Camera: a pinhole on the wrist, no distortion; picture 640 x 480 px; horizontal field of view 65.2 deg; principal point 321.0 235.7 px. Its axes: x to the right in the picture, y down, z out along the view. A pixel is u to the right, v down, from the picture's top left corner.
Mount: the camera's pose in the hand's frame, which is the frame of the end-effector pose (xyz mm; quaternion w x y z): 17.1 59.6 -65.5 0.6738 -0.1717 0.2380 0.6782
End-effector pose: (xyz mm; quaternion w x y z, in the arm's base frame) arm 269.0 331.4 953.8 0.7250 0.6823 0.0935 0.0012
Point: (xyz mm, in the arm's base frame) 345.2 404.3 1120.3
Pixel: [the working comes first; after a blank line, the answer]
In the camera's frame: 91.3 -41.0 80.6

outside the picture
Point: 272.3 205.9 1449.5
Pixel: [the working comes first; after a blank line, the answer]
In the camera's frame: 235.7 124.7 404.2

612.7 390.1
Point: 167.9 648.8 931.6
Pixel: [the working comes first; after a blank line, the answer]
In the camera's frame: 88.0 46.5 -264.6

behind the camera
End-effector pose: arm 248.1 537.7 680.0 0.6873 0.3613 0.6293 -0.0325
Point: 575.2 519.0 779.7
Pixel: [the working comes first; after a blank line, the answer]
In the camera's frame: -77.1 80.3 357.0

213.0 348.2
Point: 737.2 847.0 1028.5
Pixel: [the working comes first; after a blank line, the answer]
In the camera's frame: 316.9 137.7 549.9

609.4 361.0
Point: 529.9 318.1 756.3
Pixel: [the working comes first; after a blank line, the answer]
In the camera's frame: -265.0 153.5 309.2

outside the picture
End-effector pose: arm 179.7 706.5 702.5 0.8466 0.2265 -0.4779 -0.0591
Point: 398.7 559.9 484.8
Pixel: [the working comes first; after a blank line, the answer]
In the camera's frame: -166.7 1.8 -311.7

behind the camera
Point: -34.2 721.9 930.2
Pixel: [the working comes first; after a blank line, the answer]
In the camera's frame: -123.5 -8.6 328.7

133.0 222.6
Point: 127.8 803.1 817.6
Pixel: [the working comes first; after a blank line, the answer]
In the camera's frame: -2.2 -1.0 153.3

313.9 232.4
